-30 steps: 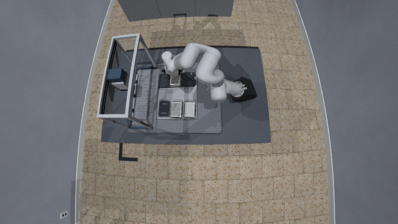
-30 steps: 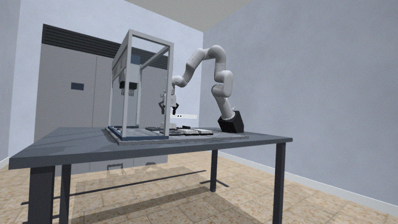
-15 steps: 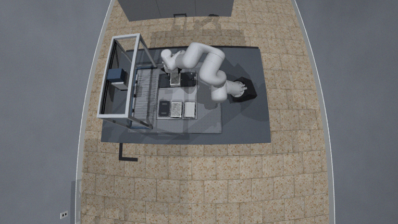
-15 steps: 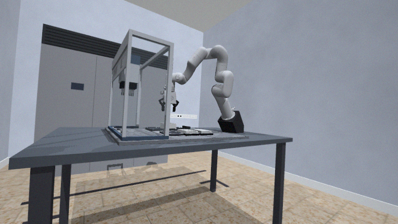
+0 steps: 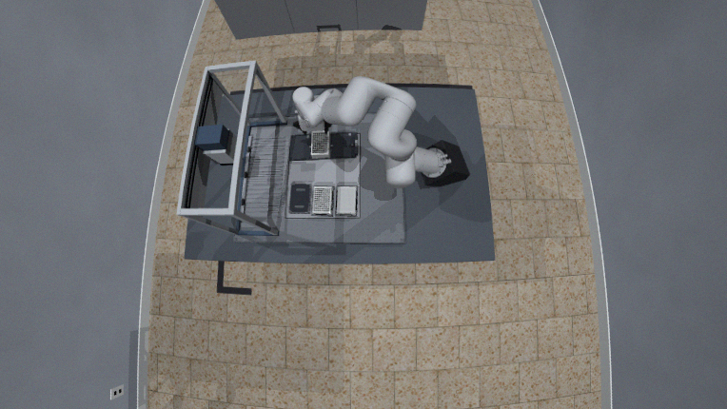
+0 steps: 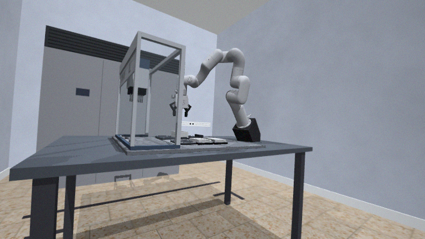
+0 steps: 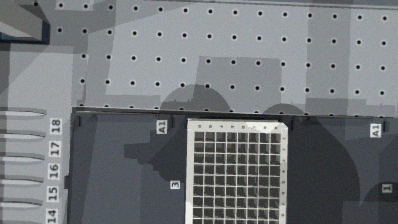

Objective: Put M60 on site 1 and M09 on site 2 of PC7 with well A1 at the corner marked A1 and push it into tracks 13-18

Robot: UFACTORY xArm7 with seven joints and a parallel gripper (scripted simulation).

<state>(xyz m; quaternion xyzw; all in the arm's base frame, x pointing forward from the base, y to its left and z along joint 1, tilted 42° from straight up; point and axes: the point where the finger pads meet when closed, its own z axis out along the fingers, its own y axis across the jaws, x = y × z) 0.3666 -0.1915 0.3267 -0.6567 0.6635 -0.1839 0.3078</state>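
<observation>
The nest S1 lies 27 cm to the left of my hand, 16 cm below it and 14 cm behind it. The rest, counted from my hand: dark plate carrier PC7: 15 cm below, 1 cm behind; then 96-well plate M06: 27 cm to the left, 15 cm below, 3 cm behind; then nest S3: 26 cm to the left, 16 cm below, 8 cm ahead.
</observation>
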